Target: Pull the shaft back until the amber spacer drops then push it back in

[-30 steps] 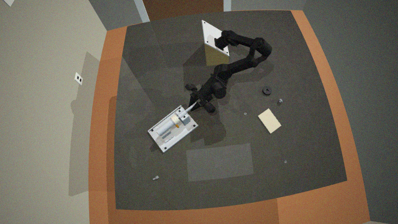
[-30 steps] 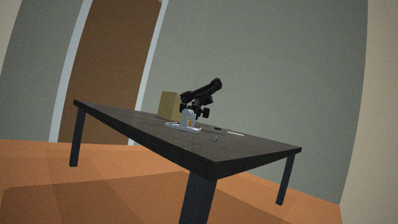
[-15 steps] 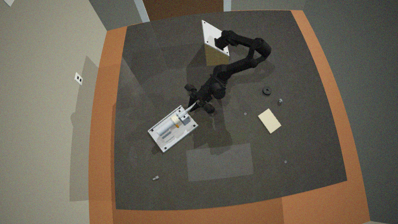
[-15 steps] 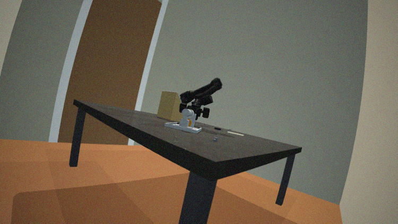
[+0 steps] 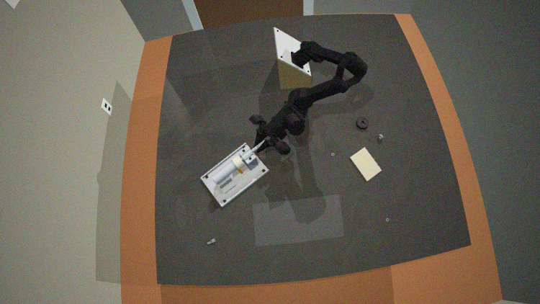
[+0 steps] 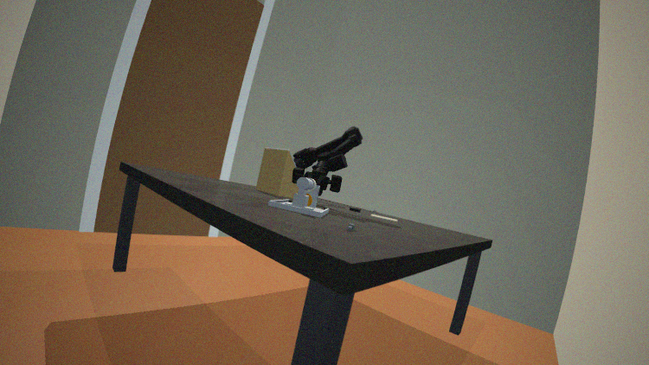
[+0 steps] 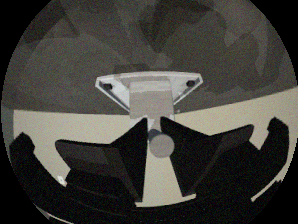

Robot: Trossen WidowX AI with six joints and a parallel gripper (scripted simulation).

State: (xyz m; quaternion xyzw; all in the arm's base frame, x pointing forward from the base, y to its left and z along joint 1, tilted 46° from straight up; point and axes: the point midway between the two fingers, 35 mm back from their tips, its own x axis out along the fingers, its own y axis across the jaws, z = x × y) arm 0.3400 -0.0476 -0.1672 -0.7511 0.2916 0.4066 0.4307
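Now: the pale shaft 20 mm ahead of my gripper tip, 30 mm to the right of it and 20 mm above it. The rest, counted from my gripper tip: white baseplate 80 mm ahead, 100 mm to the right, 10 mm below; small amber spacer 50 mm ahead, 70 mm to the right, 30 mm below; small bolt 340 mm ahead, 180 mm to the right, 60 mm below.
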